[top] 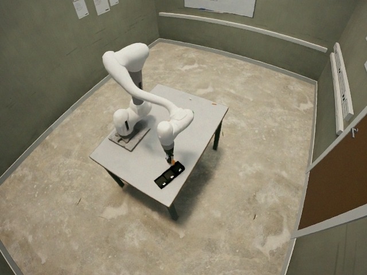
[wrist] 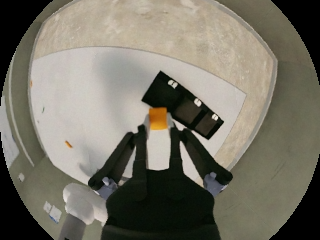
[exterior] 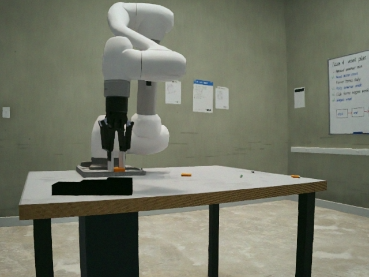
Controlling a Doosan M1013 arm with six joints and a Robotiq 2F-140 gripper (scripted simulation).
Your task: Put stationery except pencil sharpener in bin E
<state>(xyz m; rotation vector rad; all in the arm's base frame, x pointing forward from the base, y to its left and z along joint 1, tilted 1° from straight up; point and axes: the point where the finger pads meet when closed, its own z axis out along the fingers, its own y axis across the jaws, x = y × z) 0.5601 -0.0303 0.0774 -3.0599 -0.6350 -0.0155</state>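
The black bin is 30 mm ahead of my hand, 80 mm to the right of it and 80 mm below it. Round my hand: green piece 190 mm behind, 600 mm to the left, 100 mm below; then orange object 30 mm below.
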